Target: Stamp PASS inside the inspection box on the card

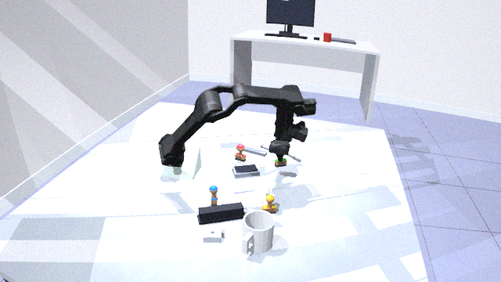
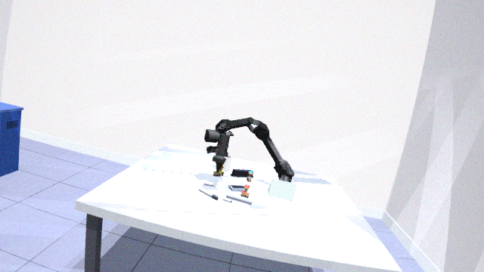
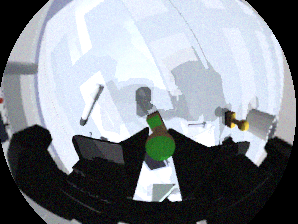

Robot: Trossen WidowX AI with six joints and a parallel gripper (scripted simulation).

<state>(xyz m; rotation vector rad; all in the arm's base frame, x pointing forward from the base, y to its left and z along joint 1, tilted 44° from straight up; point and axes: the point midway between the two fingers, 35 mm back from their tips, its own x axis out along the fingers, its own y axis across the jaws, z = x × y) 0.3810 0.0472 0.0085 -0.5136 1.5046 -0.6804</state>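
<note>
Now: the ink pad 12 cm behind my gripper tip, 7 cm below it and 1 cm to the left of it. The rest, counted from my gripper tip: red-knobbed stamp (16 cm behind, 10 cm to the left, 5 cm below); white card (14 cm to the right, 10 cm behind, 8 cm below); green-knobbed PASS stamp (right at my gripper tip).
</note>
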